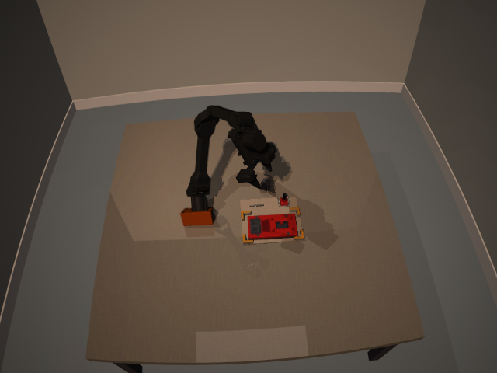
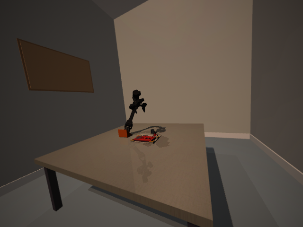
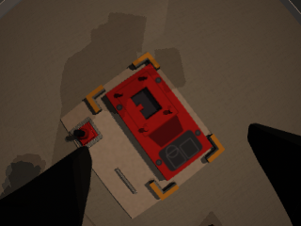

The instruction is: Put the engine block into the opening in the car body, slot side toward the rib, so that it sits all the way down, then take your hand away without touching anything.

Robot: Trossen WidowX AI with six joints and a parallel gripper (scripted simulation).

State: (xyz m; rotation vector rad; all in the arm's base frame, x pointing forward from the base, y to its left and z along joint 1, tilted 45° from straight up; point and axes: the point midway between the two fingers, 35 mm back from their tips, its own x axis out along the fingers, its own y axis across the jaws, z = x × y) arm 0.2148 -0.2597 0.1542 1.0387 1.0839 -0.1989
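Now: the engine block 250 mm below my gripper tip, 180 mm to the left of it and 50 mm ahead of it.
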